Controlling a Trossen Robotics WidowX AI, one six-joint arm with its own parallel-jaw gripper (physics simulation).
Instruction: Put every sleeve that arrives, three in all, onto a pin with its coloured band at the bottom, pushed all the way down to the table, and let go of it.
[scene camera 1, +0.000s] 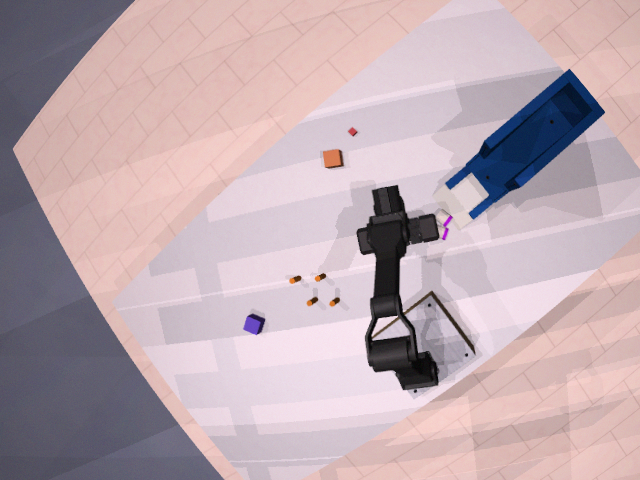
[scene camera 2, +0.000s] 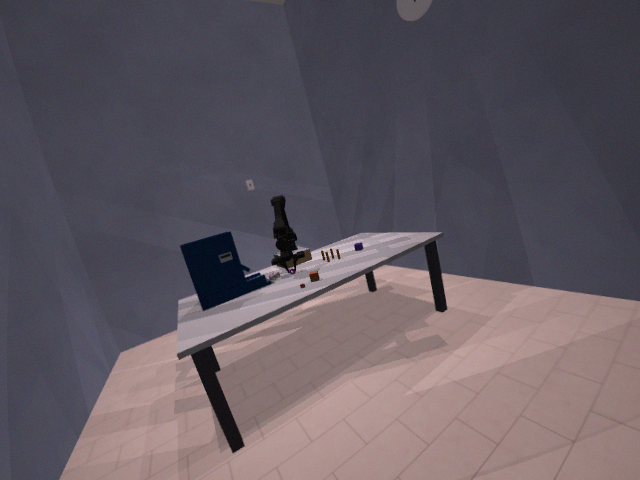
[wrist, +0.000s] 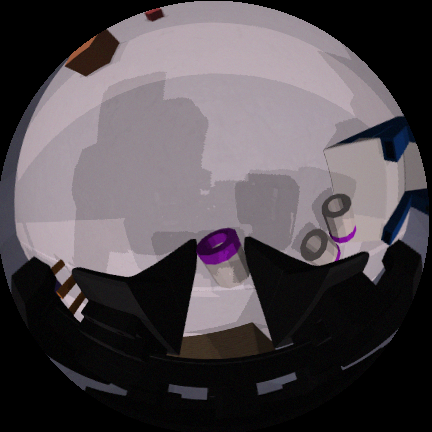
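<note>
My gripper (wrist: 220, 243) (scene camera 2: 291, 269) is low over the table, its black fingers close against both sides of a pale sleeve (wrist: 229, 272). The sleeve's purple band (wrist: 218, 247) (scene camera 2: 292, 271) is at the end facing away from the arm's base. In scene camera 1 the arm hides this sleeve. Two more pale sleeves (wrist: 338, 218) (wrist: 318, 247) lie to the right by the white ramp, their purple bands (scene camera 1: 447, 221) (scene camera 1: 445, 234) at their far ends in the wrist view. Several upright orange-brown pins (scene camera 1: 295, 279) (scene camera 1: 334, 301) (scene camera 2: 331, 253) stand left of the arm, without sleeves.
A blue chute (scene camera 1: 537, 134) (scene camera 2: 211, 273) with a white ramp (scene camera 1: 467, 193) (wrist: 355, 175) is right of the gripper. An orange cube (scene camera 1: 332, 158) (scene camera 2: 313, 275) and small red cube (scene camera 1: 352, 131) (scene camera 2: 302, 285) lie beyond it. A purple cube (scene camera 1: 253, 324) (scene camera 2: 358, 246) is past the pins.
</note>
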